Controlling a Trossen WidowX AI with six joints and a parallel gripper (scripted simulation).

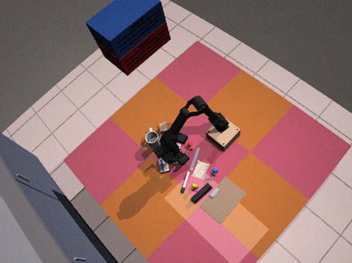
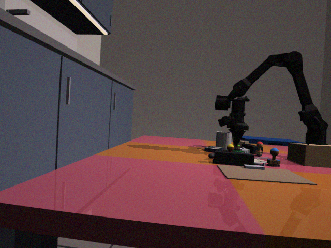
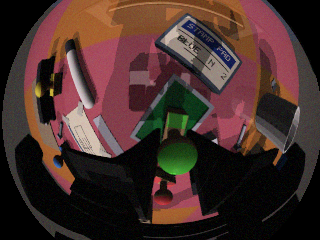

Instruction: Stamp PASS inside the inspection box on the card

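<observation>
The green ink pad is 4 cm below my gripper tip. Also, from my gripper tip: green-knobbed stamp: right at my gripper tip; then red-knobbed stamp: 11 cm behind, 2 cm below, 1 cm to the right; then blue-labelled tin: 9 cm ahead, 3 cm below, 2 cm to the right.
</observation>
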